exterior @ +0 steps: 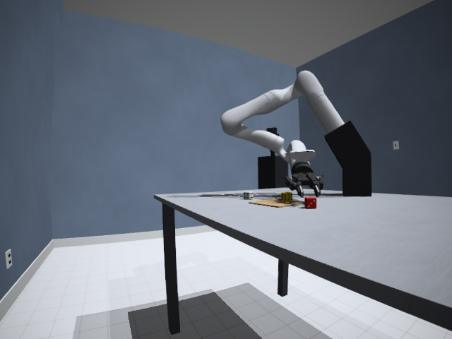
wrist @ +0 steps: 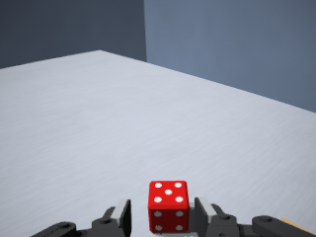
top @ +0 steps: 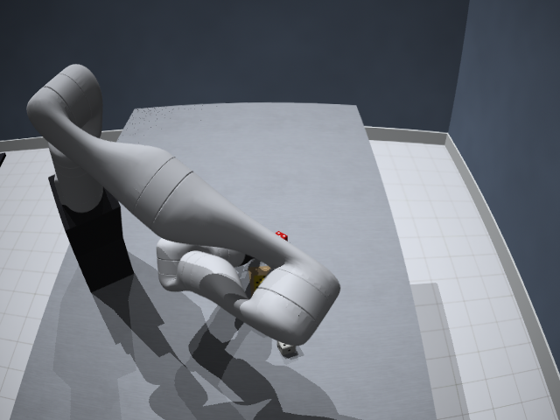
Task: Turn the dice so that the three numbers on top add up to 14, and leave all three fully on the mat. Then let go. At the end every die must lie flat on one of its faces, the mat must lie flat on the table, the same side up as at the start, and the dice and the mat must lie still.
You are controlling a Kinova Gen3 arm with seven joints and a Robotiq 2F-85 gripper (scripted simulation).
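The red die is 3 cm below my hand, 3 cm ahead of it and 2 cm to the left of it. Round my hand: tan mat (12 cm to the right, 4 cm below, 1 cm ahead); yellow die (11 cm to the right, 4 cm behind, 2 cm below); white die (28 cm to the right, 3 cm below, 2 cm behind).
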